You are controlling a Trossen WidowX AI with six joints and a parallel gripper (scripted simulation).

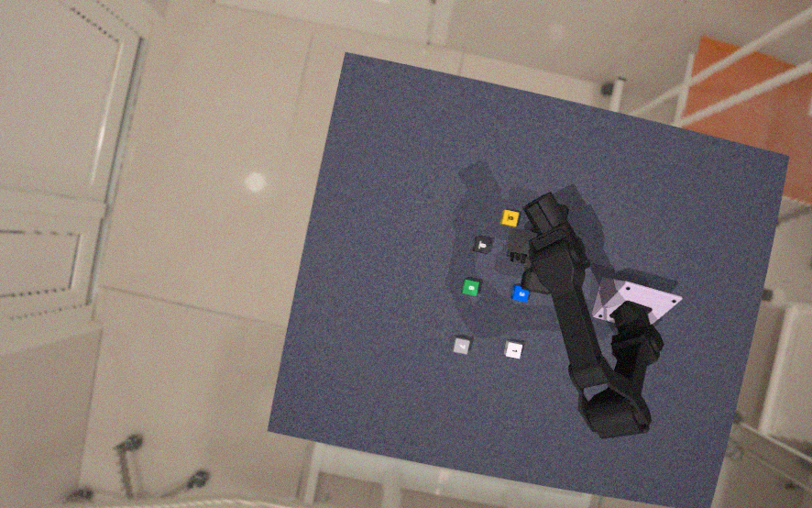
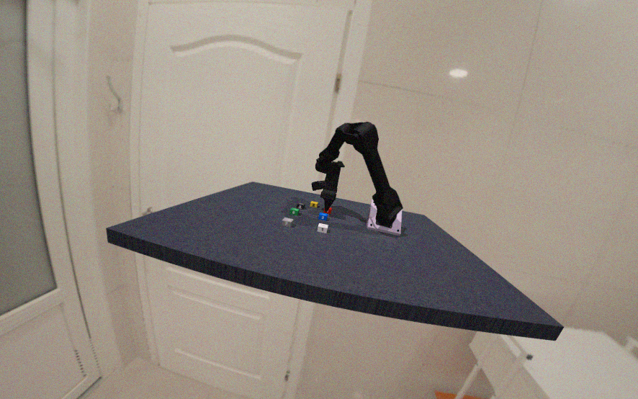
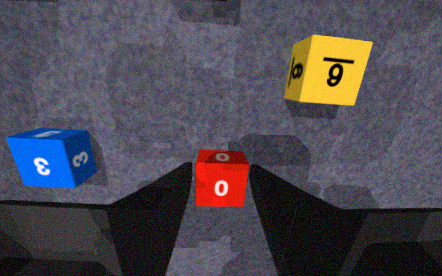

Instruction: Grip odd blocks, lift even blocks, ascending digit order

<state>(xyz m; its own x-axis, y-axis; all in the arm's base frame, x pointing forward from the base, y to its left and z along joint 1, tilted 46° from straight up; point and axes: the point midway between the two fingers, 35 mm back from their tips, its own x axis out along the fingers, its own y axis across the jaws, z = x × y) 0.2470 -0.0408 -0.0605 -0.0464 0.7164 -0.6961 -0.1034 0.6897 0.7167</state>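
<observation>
Now: gripper tip 24 cm to the right of the white block and 3 cm past it. Also, from my gripper tip: blue block (11 cm to the left, 1 cm behind); yellow block (7 cm ahead, 5 cm to the right); red block (1 cm behind).
</observation>
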